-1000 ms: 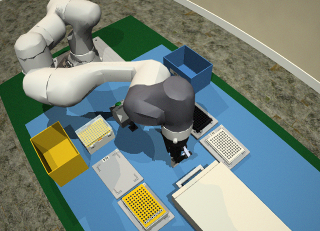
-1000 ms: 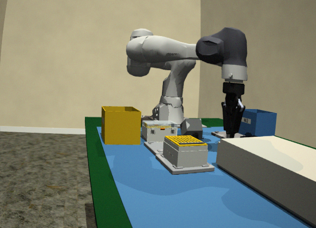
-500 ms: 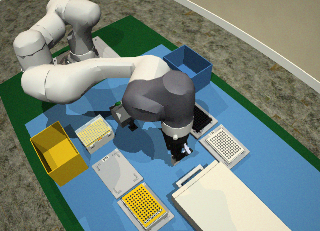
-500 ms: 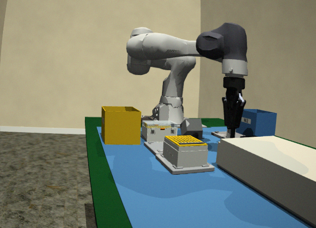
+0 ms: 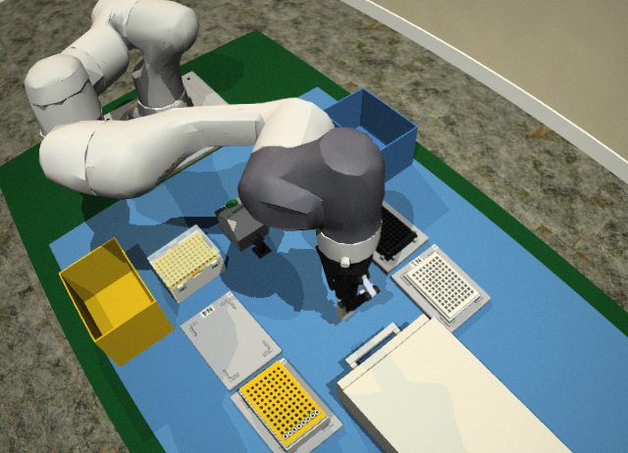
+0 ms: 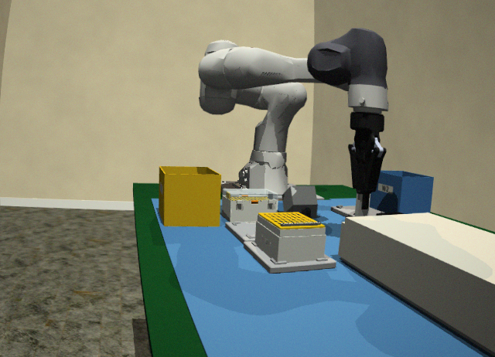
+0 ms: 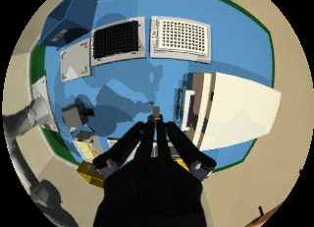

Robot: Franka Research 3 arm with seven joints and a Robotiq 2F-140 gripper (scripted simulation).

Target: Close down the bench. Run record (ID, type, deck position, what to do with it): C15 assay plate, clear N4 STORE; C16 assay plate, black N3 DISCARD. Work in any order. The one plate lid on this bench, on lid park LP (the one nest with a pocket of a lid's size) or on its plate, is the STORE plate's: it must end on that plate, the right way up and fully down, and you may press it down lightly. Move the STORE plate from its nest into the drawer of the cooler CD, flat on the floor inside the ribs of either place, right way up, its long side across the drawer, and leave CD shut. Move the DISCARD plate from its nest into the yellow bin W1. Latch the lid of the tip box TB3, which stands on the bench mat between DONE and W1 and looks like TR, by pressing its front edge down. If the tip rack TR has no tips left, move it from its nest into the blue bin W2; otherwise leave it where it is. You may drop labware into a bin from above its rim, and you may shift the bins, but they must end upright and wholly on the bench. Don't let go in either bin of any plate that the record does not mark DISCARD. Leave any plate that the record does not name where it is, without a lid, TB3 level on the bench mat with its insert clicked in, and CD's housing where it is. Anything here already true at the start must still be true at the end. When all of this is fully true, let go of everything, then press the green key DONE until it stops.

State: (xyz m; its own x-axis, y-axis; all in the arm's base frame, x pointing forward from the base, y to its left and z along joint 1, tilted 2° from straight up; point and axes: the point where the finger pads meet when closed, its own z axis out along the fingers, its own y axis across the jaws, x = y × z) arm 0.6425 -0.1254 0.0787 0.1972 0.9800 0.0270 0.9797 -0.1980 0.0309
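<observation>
Now: the black plate 21 cm to the left of my hand, 7 cm behind it and 5 cm below it. Round my hand: tip rack TR (20 cm to the right, 2 cm below, 2 cm ahead); plate lid (18 cm ahead, 5 cm below, 4 cm to the right); white plate (17 cm to the left, 10 cm ahead, 5 cm below).
</observation>
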